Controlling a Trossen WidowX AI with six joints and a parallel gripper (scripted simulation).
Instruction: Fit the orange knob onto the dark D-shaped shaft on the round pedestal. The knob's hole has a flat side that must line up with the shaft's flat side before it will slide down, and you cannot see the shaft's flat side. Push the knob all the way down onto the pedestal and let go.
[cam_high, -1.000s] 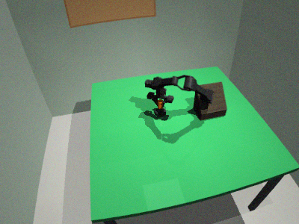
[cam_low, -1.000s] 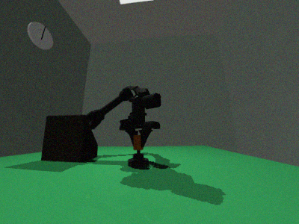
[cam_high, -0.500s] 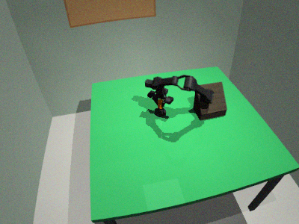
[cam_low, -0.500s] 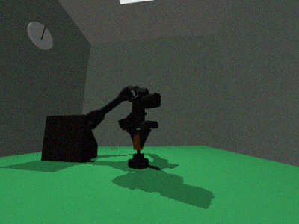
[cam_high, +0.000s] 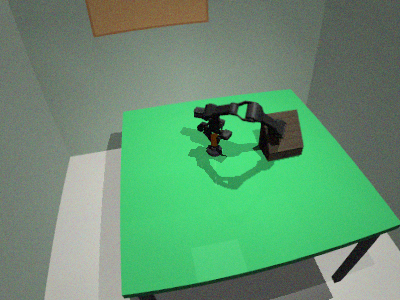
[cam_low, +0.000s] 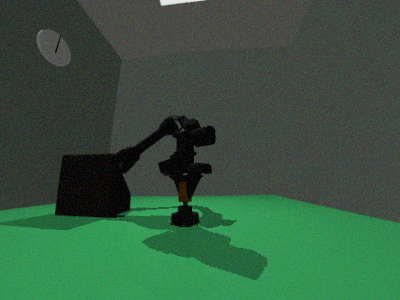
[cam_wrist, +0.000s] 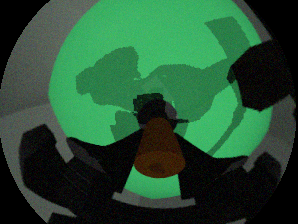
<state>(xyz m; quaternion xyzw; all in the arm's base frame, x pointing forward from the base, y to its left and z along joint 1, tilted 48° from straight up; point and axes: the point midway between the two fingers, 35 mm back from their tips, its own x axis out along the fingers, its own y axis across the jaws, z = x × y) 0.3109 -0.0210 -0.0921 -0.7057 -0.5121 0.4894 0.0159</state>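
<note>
The dark round pedestal is 4 cm below my gripper tip. Also, from my gripper tip: orange knob (2 cm above).
</note>
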